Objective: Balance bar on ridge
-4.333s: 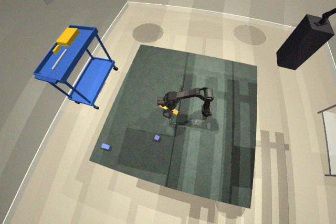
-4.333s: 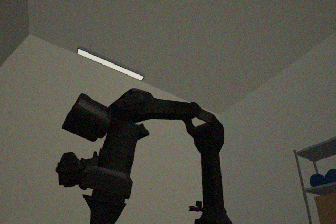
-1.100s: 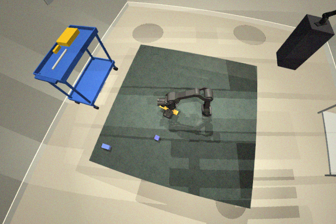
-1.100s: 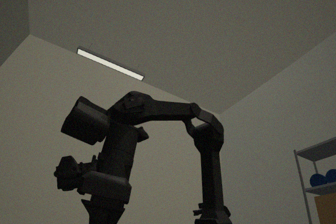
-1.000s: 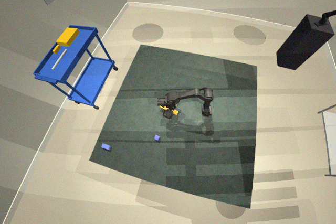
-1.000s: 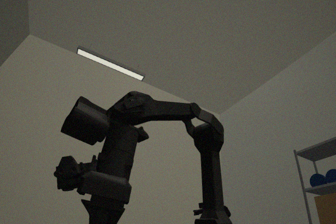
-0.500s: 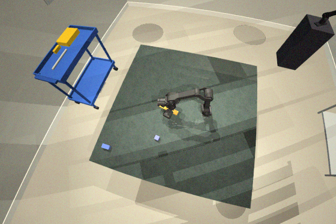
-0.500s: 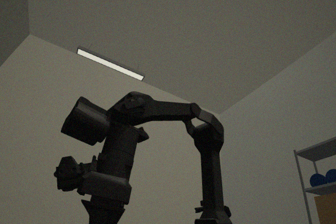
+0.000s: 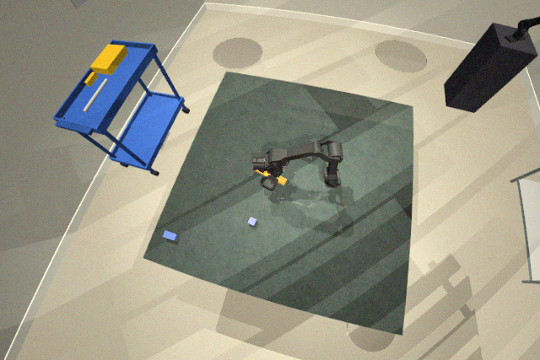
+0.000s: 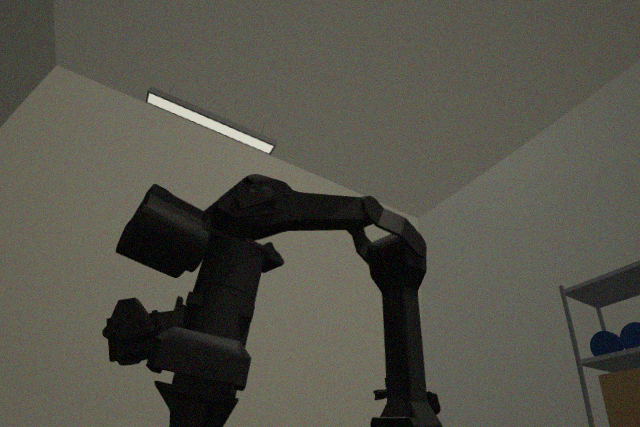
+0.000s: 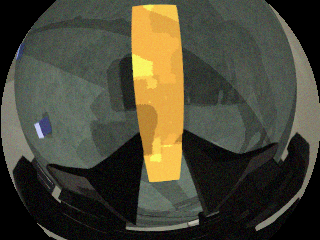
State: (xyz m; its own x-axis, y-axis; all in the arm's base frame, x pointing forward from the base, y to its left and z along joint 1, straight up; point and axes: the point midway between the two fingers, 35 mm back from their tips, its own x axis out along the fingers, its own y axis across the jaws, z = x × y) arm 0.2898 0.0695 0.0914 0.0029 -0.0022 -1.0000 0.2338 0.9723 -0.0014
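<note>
My gripper tip is now 3 cm short of the bar and 1 cm to the left of it.
</note>
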